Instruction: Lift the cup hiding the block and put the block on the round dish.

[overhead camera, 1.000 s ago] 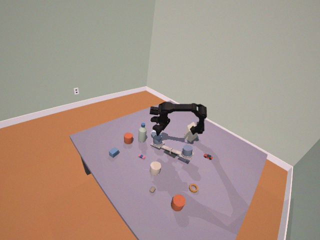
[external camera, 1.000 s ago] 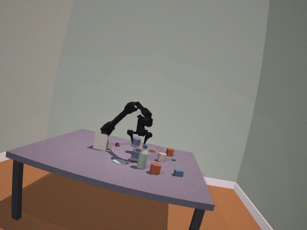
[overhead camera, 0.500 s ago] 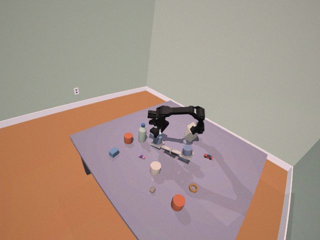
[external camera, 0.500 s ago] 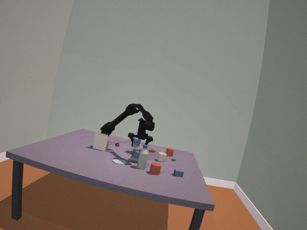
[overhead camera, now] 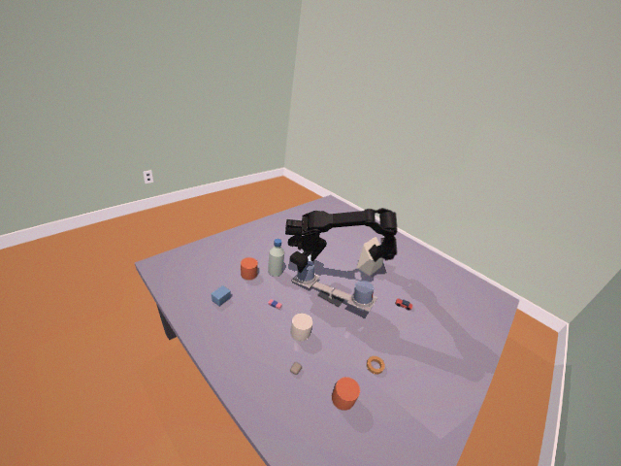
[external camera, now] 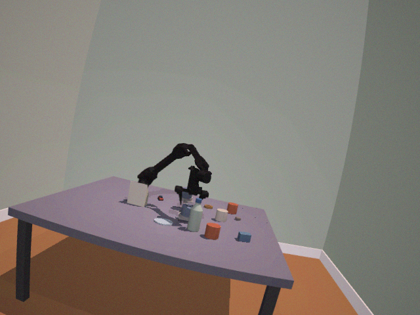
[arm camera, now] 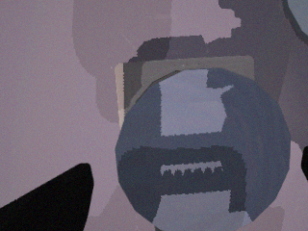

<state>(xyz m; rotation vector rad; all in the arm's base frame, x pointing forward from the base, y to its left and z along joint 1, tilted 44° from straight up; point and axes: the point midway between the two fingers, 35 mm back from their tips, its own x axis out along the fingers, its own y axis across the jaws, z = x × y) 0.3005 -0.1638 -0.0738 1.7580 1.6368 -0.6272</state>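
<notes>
My gripper tip is 50 mm above the pale green block. Round my gripper tip: blue-grey cup 20 mm to the right, 30 mm below; then round grey-blue dish 120 mm behind, 100 mm to the right, 90 mm below; then white bottle 40 mm ahead, 130 mm to the right, 20 mm above.
</notes>
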